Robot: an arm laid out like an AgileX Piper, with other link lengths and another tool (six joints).
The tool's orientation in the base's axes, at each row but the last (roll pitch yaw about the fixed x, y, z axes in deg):
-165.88 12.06 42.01
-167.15 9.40 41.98
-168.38 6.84 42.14
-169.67 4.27 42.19
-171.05 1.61 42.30
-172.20 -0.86 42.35
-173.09 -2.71 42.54
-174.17 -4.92 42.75
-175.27 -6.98 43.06
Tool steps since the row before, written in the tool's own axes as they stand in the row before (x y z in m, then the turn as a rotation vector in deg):
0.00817 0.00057 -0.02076 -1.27 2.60 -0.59
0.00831 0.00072 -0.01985 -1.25 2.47 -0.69
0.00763 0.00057 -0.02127 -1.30 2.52 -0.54
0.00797 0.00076 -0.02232 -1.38 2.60 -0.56
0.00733 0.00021 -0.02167 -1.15 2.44 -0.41
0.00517 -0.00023 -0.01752 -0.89 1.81 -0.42
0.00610 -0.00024 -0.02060 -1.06 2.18 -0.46
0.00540 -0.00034 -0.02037 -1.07 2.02 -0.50
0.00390 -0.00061 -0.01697 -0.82 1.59 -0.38
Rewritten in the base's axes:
0.01280 0.00397 0.01785 0.85 -2.82 0.20
0.01185 0.00378 0.01758 0.81 -2.72 0.33
0.01070 0.00315 0.01966 0.77 -2.78 0.18
0.01028 0.00291 0.02117 0.77 -2.89 0.19
0.00827 0.00269 0.02116 0.82 -2.60 0.06
0.00508 0.00172 0.01746 0.59 -1.97 0.16
0.00529 0.00181 0.02074 0.71 -2.36 0.14
0.00385 0.00120 0.02069 0.60 -2.25 0.20
0.00186 0.00066 0.01731 0.49 -1.76 0.15

